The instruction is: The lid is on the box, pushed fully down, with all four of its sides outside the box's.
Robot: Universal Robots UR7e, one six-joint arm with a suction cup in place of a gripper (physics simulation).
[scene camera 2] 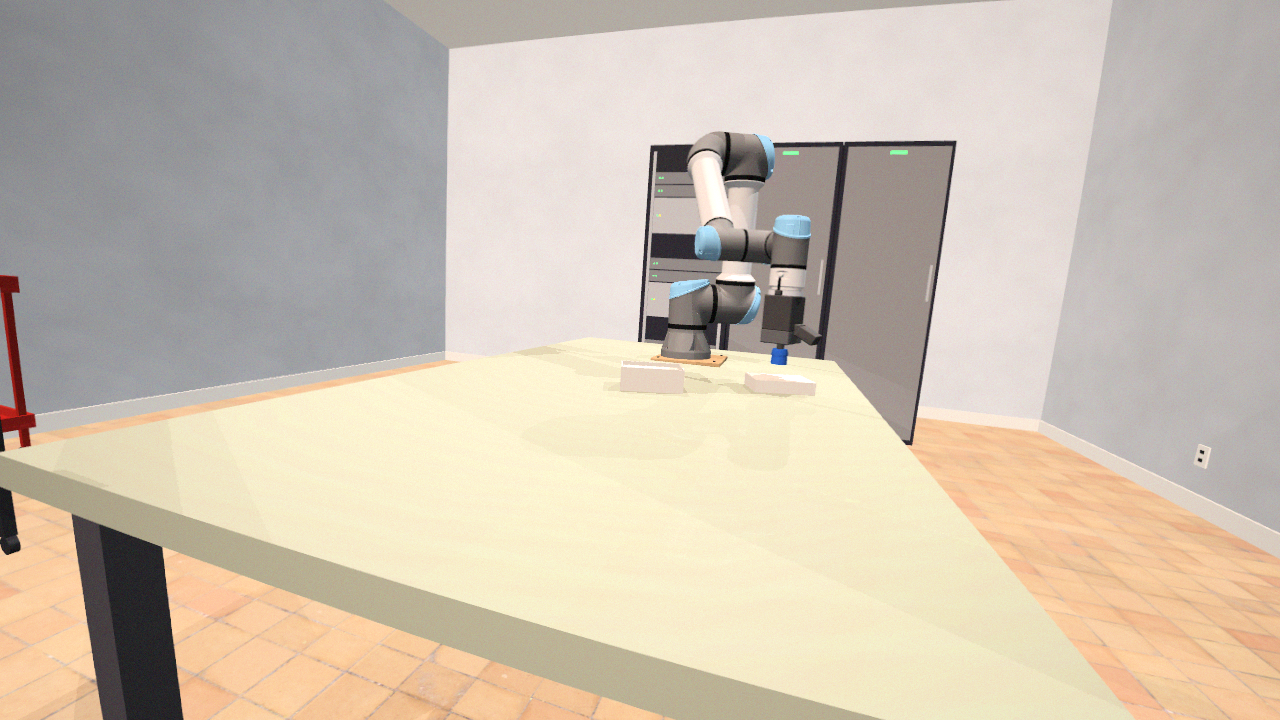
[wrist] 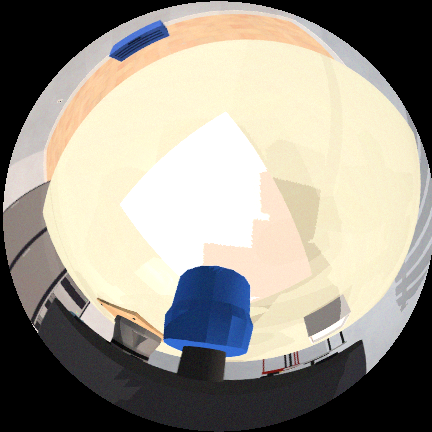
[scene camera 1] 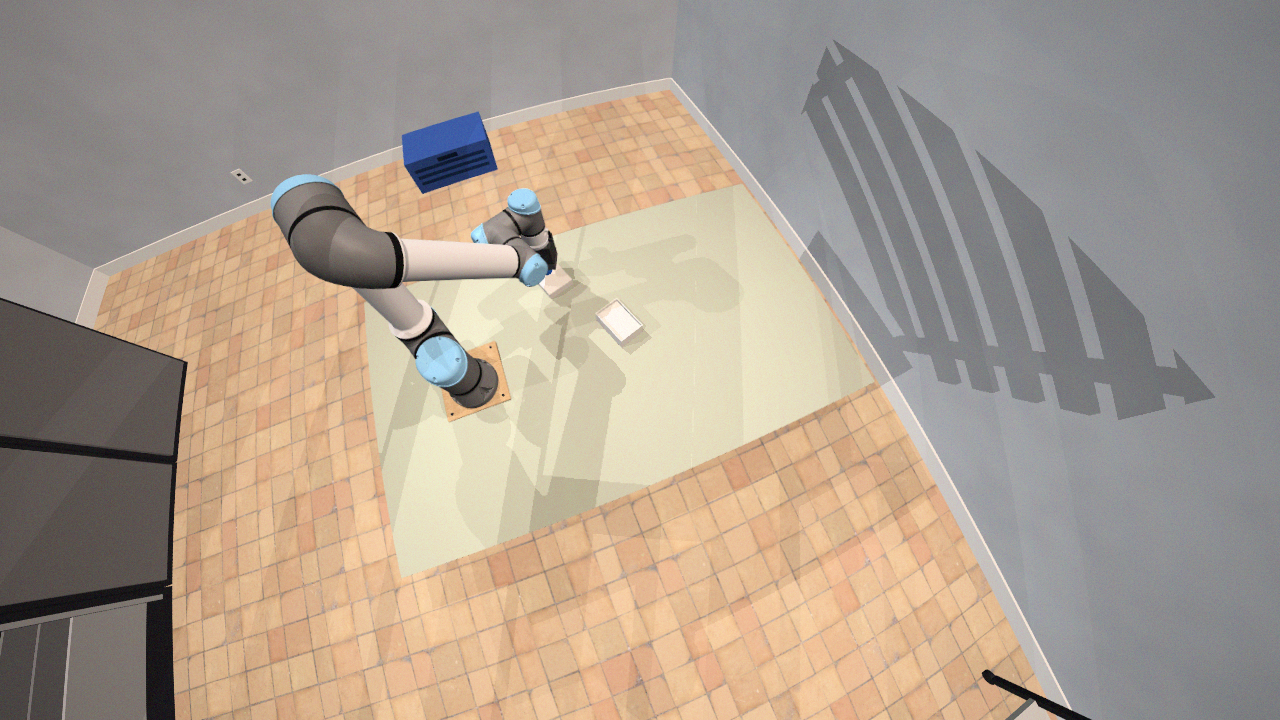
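Pixels of known places: hand, tool point: (scene camera 2: 778,363) (wrist: 213,290); arm's base, link origin: (scene camera 2: 685,356) (wrist: 137,328) (scene camera 1: 474,383).
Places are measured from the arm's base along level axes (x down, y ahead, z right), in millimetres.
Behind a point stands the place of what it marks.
The white box (scene camera 1: 619,322) @(x -31, y 470, z -85 mm) (scene camera 2: 651,378) @(x -19, y 509, z -110 mm) (wrist: 326,319) @(x -23, y 438, z -146 mm) stands on the table with its open top up. The pale lid (scene camera 1: 558,284) @(x -18, y 305, z -275 mm) (scene camera 2: 778,385) @(x -9, y 330, z -328 mm) (wrist: 200,200) @(x -18, y 272, z -353 mm) lies apart from the box, on the table, with its broad flat face up, partly in shadow. My gripper, a blue suction cup (scene camera 1: 549,272) (scene camera 2: 778,357) (wrist: 215,272), points down over the lid, with a small gap showing between them in the second scene view. The cup carries nothing and is open. In the wrist view the cup hides part of the lid's near edge.
The table (scene camera 1: 716,376) @(x 8, y 720, z 139 mm) (scene camera 2: 537,501) @(x 8, y 1015, z -221 mm) (wrist: 210,75) @(x 8, y 285, z -449 mm) carries the arm's wooden base plate (scene camera 1: 503,394) @(x -2, y 86, z 54 mm) (scene camera 2: 711,360) @(x -3, y 37, z -93 mm). A blue cabinet (scene camera 1: 449,152) (wrist: 140,41) stands on the floor beyond the table. Dark server cabinets (scene camera 2: 895,268) stand behind the arm. A red frame (scene camera 2: 12,349) stands at the far left.
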